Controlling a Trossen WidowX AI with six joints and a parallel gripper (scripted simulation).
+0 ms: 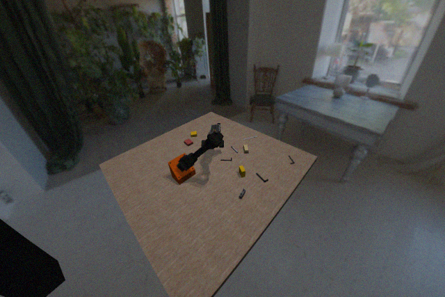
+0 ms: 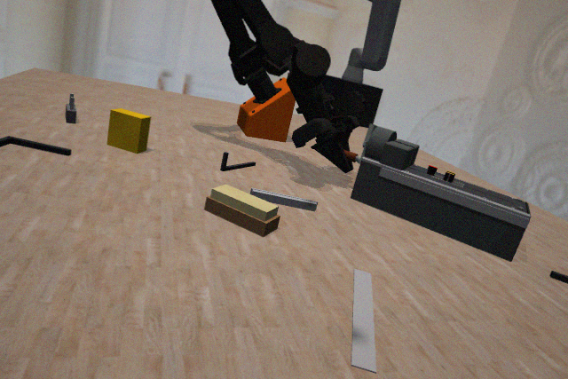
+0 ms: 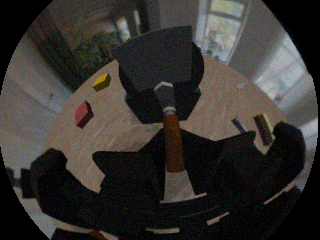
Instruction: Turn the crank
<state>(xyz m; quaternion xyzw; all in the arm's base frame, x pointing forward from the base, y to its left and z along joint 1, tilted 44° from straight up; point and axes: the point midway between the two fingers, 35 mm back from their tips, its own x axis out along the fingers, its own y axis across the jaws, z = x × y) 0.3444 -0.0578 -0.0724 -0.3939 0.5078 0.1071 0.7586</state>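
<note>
My gripper tip is 2 cm past the brown crank handle, 1 cm to the left of it and 3 cm below it. From my gripper tip the other things lie so: red pointer: 11 cm ahead, 8 cm to the left, 5 cm above; red block: 7 cm behind, 25 cm to the left, 2 cm below; grey bar: 8 cm ahead, 17 cm to the right, 3 cm below.
</note>
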